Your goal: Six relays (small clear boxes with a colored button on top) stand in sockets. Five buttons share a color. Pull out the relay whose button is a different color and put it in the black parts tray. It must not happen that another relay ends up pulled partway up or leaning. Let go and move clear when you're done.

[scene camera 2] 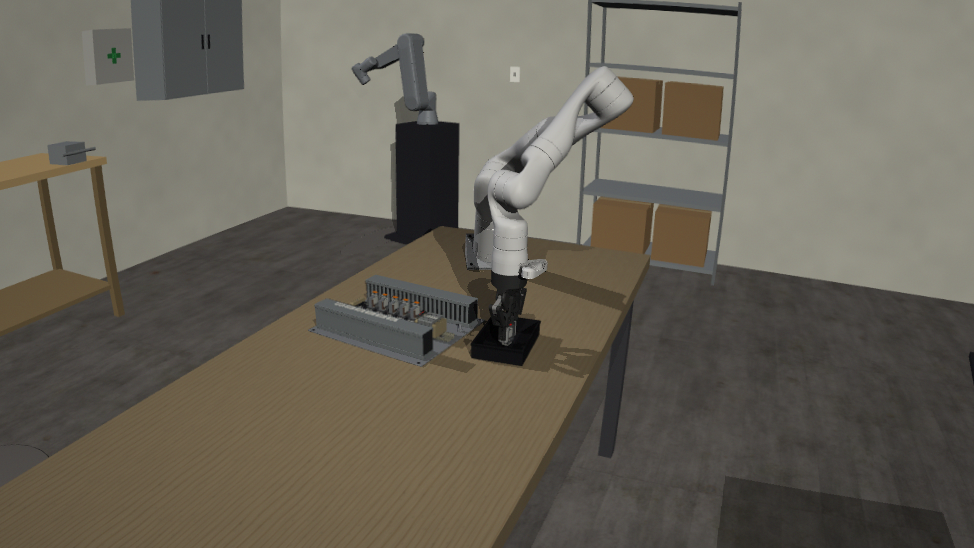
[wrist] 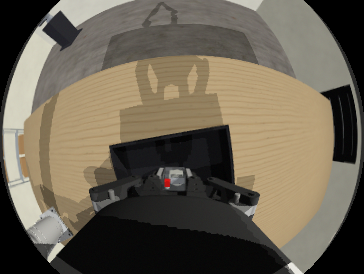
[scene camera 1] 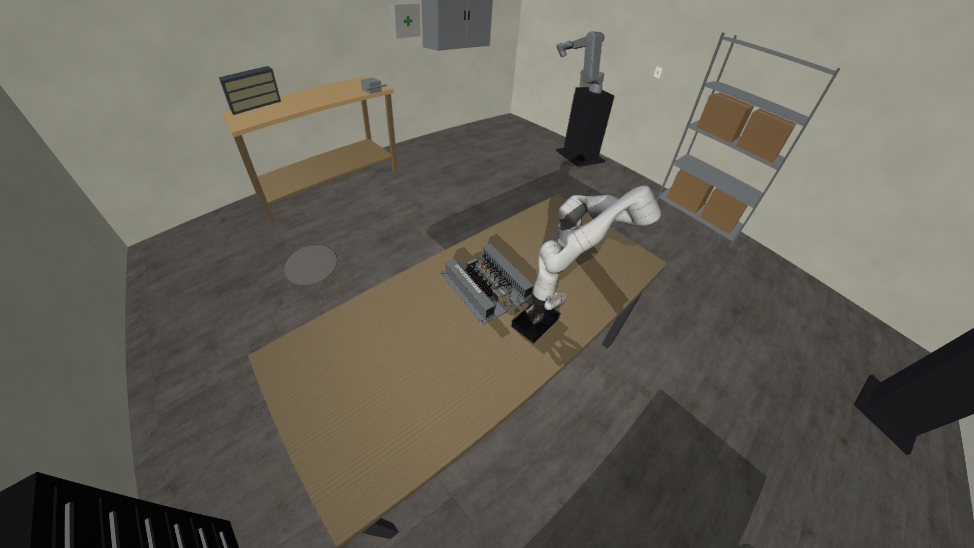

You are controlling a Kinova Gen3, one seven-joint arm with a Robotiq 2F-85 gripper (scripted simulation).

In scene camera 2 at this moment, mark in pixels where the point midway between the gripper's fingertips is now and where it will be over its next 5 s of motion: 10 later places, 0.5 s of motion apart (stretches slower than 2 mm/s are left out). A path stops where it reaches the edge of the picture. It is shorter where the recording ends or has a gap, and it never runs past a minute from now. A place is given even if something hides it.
The gripper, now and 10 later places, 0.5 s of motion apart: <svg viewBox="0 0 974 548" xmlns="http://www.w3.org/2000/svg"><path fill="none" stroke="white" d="M506 338L506 336L506 334L506 332L506 330L506 327L507 325L507 323L507 322L506 318L505 298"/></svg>
